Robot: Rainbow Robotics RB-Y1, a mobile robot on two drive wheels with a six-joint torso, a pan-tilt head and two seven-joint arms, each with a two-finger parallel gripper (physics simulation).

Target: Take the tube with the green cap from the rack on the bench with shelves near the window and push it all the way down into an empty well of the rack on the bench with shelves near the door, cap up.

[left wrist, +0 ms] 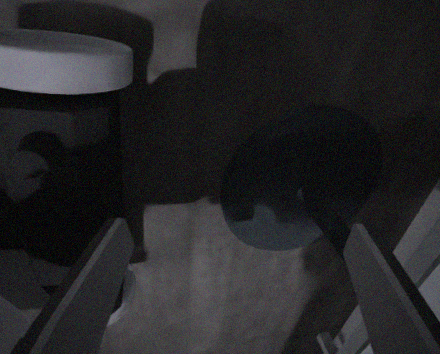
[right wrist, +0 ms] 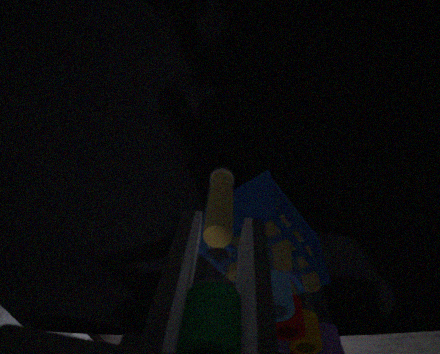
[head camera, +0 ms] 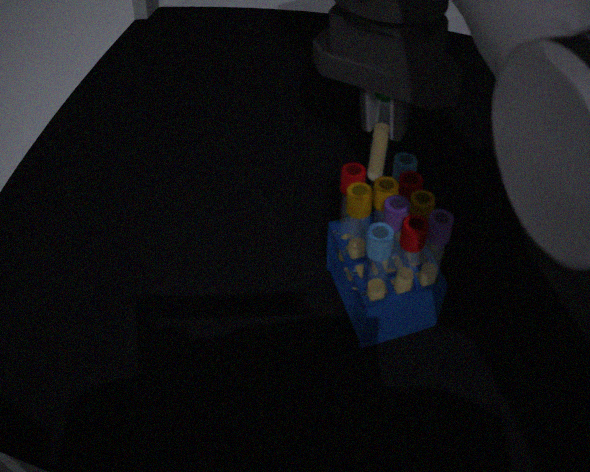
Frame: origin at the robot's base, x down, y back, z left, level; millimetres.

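Seen in the pictures: left gripper, between the fingertips: [left wrist: 235, 235]; right gripper, between the fingertips: [right wrist: 221, 228] [head camera: 383, 129].
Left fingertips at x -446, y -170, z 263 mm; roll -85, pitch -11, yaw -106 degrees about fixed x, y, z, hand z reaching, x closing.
Offsets run from my left fingertips to a thing's top centre. Level surfaces: height alone.
The green-capped tube {dx -632, dy -420, dz -193 mm} [head camera: 379, 145] [right wrist: 220, 210] is held cap up, slightly tilted, its pale lower part hanging below the fingers. My right gripper [head camera: 381, 117] [right wrist: 221, 228] is shut on it, with the green cap up between the fingers. In the head camera the tube's tip appears just behind the yellow and red caps at the back of the blue rack {dx -526, dy -330, dz -216 mm} [head camera: 400, 320] [right wrist: 260, 195]; whether it touches anything cannot be told. The rack holds several tubes with red, yellow, purple and light blue caps; its wells are partly hidden. My left gripper [left wrist: 235, 235] is open and empty, above the floor.
The rack stands on a very dark bench top {dx -469 mm} [head camera: 200, 175]. In the left wrist view a round dark disc [left wrist: 300, 175] lies below the fingers, and a white-topped dark cylindrical body [left wrist: 65, 65] is at the upper left. Pale slanted parts show at the lower right.
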